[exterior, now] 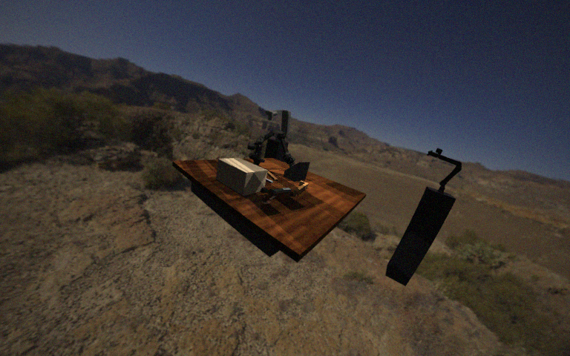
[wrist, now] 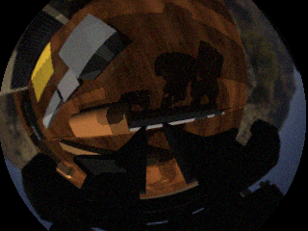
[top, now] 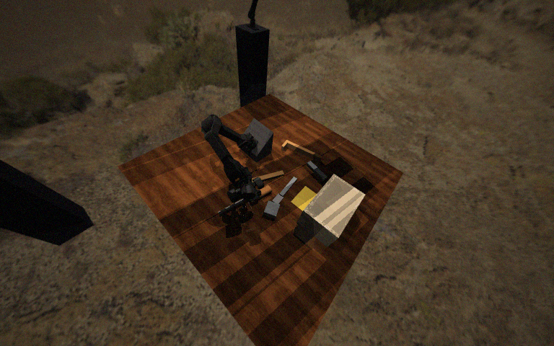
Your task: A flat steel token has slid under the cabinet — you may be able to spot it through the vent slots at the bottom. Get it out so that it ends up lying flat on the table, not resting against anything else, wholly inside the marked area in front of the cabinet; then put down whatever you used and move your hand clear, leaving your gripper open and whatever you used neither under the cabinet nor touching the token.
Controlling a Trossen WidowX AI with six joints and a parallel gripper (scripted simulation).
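My gripper tip is now 40 mm past the wooden stick, 160 mm to the right of it and 20 mm above it. From my gripper tip the other things lie so: grey block (150 mm ahead, 50 mm to the left, 10 mm below); then grey scraper (120 mm ahead, 180 mm to the left, 20 mm below); then grey bar (170 mm ahead, 460 mm to the left, 20 mm below).
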